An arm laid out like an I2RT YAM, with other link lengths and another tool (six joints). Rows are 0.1 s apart.
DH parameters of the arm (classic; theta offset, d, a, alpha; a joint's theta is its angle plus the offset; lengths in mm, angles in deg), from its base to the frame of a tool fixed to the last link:
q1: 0 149.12 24.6 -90
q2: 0 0 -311.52 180
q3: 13.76 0 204.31 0
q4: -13.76 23.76 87.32 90
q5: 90 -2.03 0 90
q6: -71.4 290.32 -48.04 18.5
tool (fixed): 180 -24.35 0 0
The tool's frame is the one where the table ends.
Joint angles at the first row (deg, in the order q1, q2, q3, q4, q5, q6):
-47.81 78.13 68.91 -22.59 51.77 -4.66
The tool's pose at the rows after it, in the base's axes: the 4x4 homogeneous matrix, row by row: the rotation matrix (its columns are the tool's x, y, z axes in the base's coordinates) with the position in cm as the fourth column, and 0 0 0 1 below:
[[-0.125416, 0.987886, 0.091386, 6.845], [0.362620, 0.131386, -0.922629, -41.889], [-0.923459, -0.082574, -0.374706, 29.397], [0, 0, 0, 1]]
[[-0.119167, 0.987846, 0.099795, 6.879], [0.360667, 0.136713, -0.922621, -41.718], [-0.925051, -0.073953, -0.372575, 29.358], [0, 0, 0, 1]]
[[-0.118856, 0.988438, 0.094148, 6.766], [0.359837, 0.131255, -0.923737, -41.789], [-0.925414, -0.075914, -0.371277, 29.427], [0, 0, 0, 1]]
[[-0.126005, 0.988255, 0.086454, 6.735], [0.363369, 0.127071, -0.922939, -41.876], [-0.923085, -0.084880, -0.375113, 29.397], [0, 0, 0, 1]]
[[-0.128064, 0.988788, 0.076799, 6.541], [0.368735, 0.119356, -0.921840, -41.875], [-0.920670, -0.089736, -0.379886, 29.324], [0, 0, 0, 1]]
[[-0.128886, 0.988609, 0.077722, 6.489], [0.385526, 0.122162, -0.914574, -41.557], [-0.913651, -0.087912, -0.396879, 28.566], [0, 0, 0, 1]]
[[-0.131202, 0.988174, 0.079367, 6.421], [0.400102, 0.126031, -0.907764, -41.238], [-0.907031, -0.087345, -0.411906, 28.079], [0, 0, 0, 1]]
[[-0.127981, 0.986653, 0.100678, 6.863], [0.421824, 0.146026, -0.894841, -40.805], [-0.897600, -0.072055, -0.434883, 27.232], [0, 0, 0, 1]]
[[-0.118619, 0.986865, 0.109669, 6.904], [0.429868, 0.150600, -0.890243, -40.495], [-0.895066, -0.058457, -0.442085, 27.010], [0, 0, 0, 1]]
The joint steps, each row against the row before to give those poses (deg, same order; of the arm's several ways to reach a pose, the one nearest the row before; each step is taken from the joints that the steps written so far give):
0.00 -0.17 -0.35 0.00 -0.18 0.09
0.00 -0.62 -0.53 0.18 -0.44 0.17
-0.09 0.18 0.17 0.00 0.27 0.01
0.09 0.52 0.44 -0.35 0.43 -0.09
-0.09 0.36 0.44 -0.71 0.36 0.26
0.00 0.00 -0.44 -1.05 -0.44 0.88
0.00 -0.09 0.00 -1.32 -0.44 0.61
0.09 -0.17 -0.09 -1.58 -1.67 1.06
-0.09 -0.44 0.09 -1.05 -0.79 0.79

